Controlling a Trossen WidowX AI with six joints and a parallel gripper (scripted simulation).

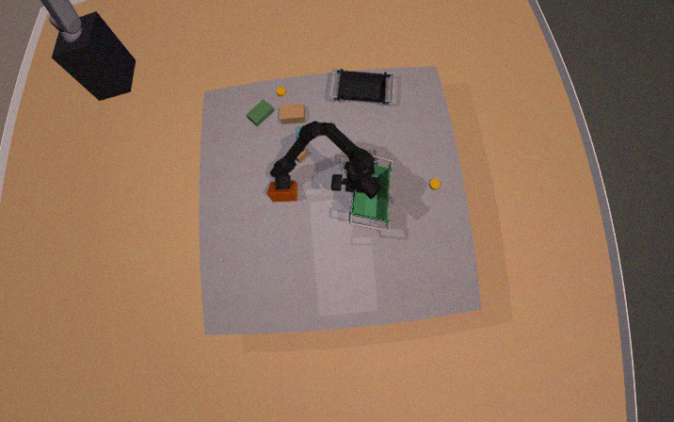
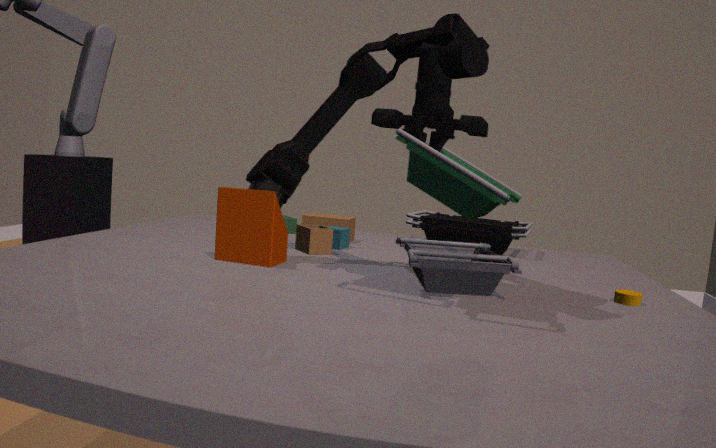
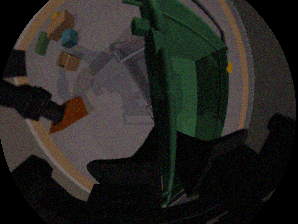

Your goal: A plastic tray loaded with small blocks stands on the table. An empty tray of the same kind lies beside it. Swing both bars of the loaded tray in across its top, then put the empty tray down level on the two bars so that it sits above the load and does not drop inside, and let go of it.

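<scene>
The green tray lies 7 cm ahead of my gripper tip and 1 cm to the right of it. From my gripper tip the other things lie so: small box 24 cm behind, 27 cm to the left, 18 cm below; then cyan block 21 cm behind, 37 cm to the left, 17 cm below; then tan block 25 cm behind, 49 cm to the left, 16 cm below.
</scene>
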